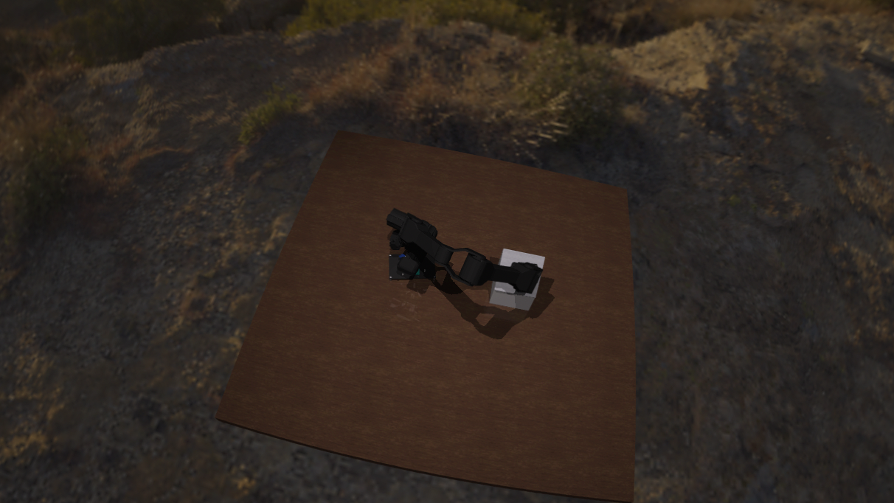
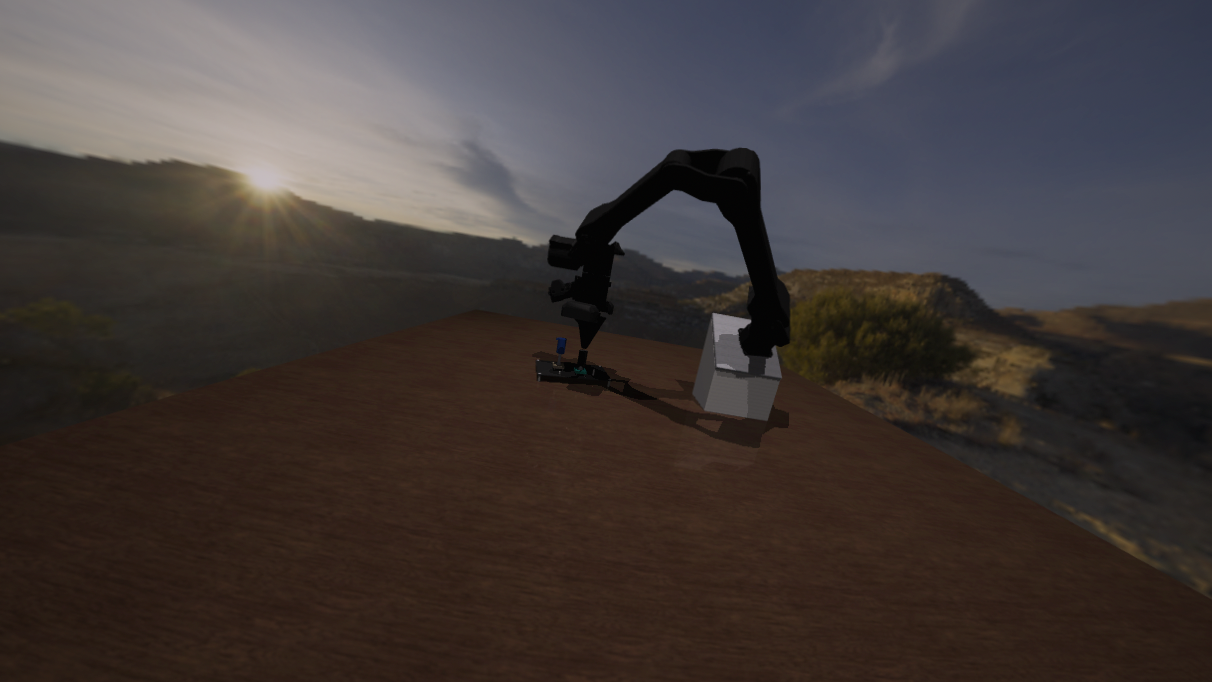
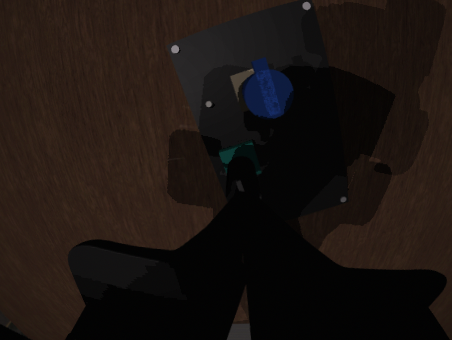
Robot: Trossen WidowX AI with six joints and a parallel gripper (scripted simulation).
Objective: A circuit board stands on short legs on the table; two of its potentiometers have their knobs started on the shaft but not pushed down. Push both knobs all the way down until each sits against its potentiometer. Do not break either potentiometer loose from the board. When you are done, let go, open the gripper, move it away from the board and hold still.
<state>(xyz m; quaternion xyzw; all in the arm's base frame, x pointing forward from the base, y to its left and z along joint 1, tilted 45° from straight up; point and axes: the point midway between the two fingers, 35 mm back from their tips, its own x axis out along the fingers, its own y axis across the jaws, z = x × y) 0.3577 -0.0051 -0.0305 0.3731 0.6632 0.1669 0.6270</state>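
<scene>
My gripper tip is 20 mm above the black knob. Also, from my gripper tip: blue knob: 50 mm ahead, 10 mm to the right.
</scene>
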